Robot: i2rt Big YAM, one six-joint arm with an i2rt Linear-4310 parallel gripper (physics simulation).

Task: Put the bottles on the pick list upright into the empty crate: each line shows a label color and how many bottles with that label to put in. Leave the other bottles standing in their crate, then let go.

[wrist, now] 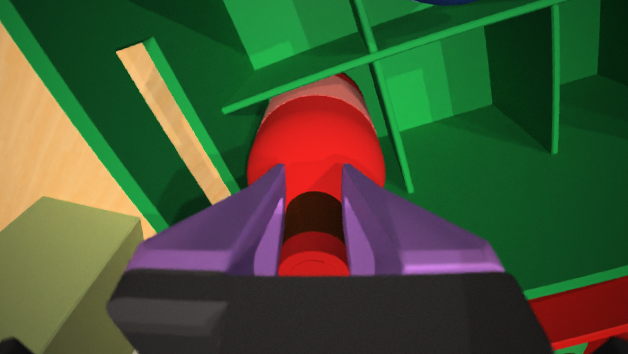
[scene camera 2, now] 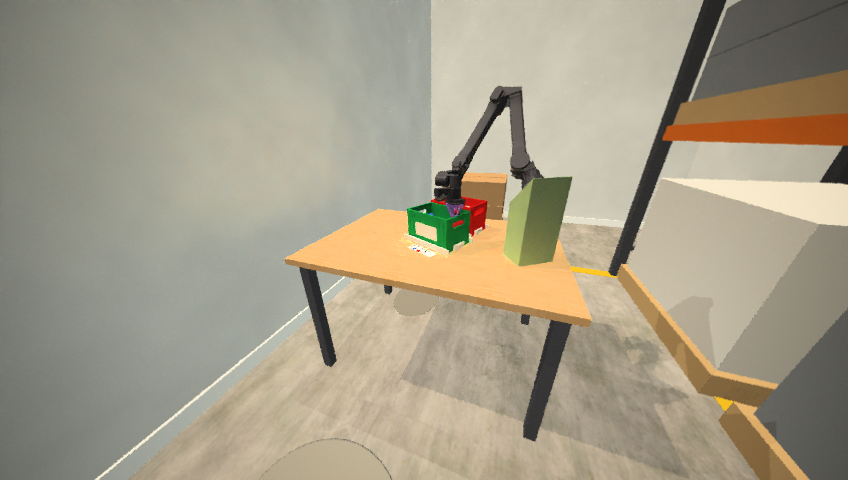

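Where they show: gripper, fingertip midpoint: (wrist: 313,176); arm's base, link origin: (scene camera 2: 535,190).
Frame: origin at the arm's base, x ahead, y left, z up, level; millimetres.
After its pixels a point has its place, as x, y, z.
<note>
My gripper (scene camera 2: 455,212) {348, -52, -170} (wrist: 313,176) {348, -52, -170} is shut on the neck of a red bottle (wrist: 316,135) {357, -44, -186} with a pale red label. The bottle is upright in a corner compartment of the green crate (scene camera 2: 437,235) {400, 55, -230} (wrist: 556,80) {458, -117, -220}, beside the slotted end wall; its base is hidden by a divider. A blue bottle (wrist: 452,1) {434, -45, -206} shows in part at the top edge of the wrist view, in another compartment. The red crate (scene camera 2: 478,216) {248, -237, -210} (wrist: 580,310) {399, -195, -152} stands behind the green one; its bottles are hidden. The pick list (scene camera 2: 421,250) {476, 78, -312} lies before the green crate, too small to read.
A tall olive-green block (scene camera 2: 535,223) {-15, 67, -119} (wrist: 65,270) {77, 12, -225} stands on the table (scene camera 2: 476,279) {178, 248, -314} to the right of the crates in the scene view. A cardboard box (scene camera 2: 489,191) is behind the crates. A rack post (scene camera 2: 654,160) stands at the right.
</note>
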